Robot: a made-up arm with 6 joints. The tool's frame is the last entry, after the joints. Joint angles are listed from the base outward.
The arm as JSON. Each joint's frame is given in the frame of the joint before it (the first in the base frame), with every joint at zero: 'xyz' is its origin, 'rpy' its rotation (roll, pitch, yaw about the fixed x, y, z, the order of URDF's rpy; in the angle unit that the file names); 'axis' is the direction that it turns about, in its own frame. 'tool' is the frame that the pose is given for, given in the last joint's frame.
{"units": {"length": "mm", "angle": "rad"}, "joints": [
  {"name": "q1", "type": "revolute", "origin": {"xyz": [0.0, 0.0, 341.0], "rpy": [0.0, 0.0, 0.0]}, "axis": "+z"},
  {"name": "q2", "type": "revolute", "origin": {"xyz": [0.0, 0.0, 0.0], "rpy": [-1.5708, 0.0, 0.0]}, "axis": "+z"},
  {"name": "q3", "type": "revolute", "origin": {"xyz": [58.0, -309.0, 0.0], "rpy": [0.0, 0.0, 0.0]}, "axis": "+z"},
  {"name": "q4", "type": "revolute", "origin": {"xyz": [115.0, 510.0, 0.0], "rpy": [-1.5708, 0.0, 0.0]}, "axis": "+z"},
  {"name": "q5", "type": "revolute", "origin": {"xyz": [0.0, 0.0, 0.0], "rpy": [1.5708, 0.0, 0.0]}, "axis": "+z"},
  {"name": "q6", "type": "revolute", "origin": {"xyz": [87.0, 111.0, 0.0], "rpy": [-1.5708, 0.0, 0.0]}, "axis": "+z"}
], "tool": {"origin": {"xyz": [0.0, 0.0, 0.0], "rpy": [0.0, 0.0, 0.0]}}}
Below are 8 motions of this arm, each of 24 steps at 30 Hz.
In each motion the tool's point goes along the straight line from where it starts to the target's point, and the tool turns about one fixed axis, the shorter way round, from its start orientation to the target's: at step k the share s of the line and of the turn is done. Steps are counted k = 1, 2, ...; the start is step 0. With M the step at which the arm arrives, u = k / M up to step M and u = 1 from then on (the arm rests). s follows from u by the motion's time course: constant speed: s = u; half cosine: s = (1 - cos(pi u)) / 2; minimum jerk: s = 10 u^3 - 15 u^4 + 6 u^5.
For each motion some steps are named. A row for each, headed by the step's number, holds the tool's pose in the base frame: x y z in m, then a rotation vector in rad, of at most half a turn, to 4 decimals.
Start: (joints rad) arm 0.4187 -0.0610 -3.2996 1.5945 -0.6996 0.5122
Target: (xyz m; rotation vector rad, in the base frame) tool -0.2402 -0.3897 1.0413 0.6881 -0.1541 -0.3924
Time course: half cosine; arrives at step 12
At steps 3, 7, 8, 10, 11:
3: -0.1332 -0.2296 1.1381 0.6626 0.2519 -0.4958
7: -0.1937 -0.3202 1.0833 0.6794 0.0220 -0.4388
8: -0.2089 -0.3428 1.0697 0.6827 -0.0354 -0.4239
10: -0.2318 -0.3771 1.0489 0.6868 -0.1223 -0.4009
11: -0.2381 -0.3865 1.0432 0.6878 -0.1460 -0.3946

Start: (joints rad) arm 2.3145 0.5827 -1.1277 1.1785 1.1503 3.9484
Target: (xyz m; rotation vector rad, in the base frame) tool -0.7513 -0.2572 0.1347 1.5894 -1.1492 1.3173
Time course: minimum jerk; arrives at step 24
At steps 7, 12, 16, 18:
7: -0.5107 0.3155 0.0806 0.8449 -1.9737 0.7339
12: -0.6094 0.0806 0.1028 1.1772 -1.6794 0.9961
16: -0.6917 -0.1154 0.1213 1.4267 -1.3864 1.1912
18: -0.7219 -0.1873 0.1281 1.5112 -1.2687 1.2568

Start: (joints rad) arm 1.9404 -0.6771 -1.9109 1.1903 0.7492 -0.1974
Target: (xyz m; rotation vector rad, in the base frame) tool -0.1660 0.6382 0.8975 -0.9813 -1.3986 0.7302
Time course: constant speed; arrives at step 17
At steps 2, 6, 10, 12, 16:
2: -0.0603 0.1535 1.1906 -0.4735 -1.0335 0.0873
6: -0.0885 0.2827 1.1124 -0.6091 -1.1400 0.2523
10: -0.1167 0.4120 1.0343 -0.7446 -1.2401 0.4219
12: -0.1308 0.4766 0.9952 -0.8123 -1.2876 0.5084
16: -0.1590 0.6059 0.9170 -0.9475 -1.3773 0.6852

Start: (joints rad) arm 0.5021 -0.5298 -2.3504 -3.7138 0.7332 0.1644
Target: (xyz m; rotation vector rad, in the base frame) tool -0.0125 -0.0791 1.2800 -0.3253 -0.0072 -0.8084
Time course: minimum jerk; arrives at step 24
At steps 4, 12, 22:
4: -0.0510 -0.0248 1.2967 -0.1980 -0.4774 0.1090
12: -0.0324 -0.0509 1.2887 -0.2646 -0.2589 -0.3361
22: -0.0127 -0.0788 1.2801 -0.3247 -0.0098 -0.8036

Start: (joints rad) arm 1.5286 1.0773 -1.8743 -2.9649 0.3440 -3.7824
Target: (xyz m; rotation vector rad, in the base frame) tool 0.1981 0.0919 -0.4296 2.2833 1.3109 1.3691
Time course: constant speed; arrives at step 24
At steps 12, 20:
12: 0.1122 0.4507 -0.1962 -1.9071 -1.7633 -1.4478
20: 0.1695 0.2115 -0.3518 2.2490 1.5238 1.4544

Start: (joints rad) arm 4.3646 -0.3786 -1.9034 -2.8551 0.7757 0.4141
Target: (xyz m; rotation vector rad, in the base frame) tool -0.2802 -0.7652 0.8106 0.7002 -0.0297 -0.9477
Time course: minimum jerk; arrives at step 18
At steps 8, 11, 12, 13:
8: -0.1851 -0.4997 1.0289 0.3861 -0.1153 -1.1691
11: -0.2332 -0.6339 0.9186 0.5469 -0.0721 -1.0601
12: -0.2471 -0.6728 0.8865 0.5928 -0.0595 -1.0273
13: -0.2589 -0.7058 0.8594 0.6314 -0.0489 -0.9992

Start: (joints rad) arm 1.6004 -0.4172 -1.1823 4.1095 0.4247 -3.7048
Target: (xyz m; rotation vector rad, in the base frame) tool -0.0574 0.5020 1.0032 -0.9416 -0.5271 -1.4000
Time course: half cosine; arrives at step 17
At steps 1, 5, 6, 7, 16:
1: -0.0446 0.5701 0.7636 -1.3027 -0.5394 -1.2187
5: -0.0471 0.5571 0.8095 -1.2346 -0.5379 -1.2563
6: -0.0481 0.5517 0.8285 -1.2064 -0.5372 -1.2714
7: -0.0492 0.5458 0.8493 -1.1753 -0.5364 -1.2877
16: -0.0573 0.5026 1.0011 -0.9448 -0.5273 -1.3986

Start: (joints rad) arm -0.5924 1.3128 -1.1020 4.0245 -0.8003 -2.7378
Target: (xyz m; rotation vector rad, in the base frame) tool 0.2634 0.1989 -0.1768 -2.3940 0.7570 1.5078
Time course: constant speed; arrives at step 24
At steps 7, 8, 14, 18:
7: 0.2543 0.0311 -0.1613 -1.7632 1.7694 1.3398
8: 0.2549 0.0409 -0.1622 -1.8084 1.7176 1.3557
14: 0.2581 0.1002 -0.1677 -2.0599 1.3848 1.4362
18: 0.2602 0.1397 -0.1713 -2.2072 1.1437 1.4745

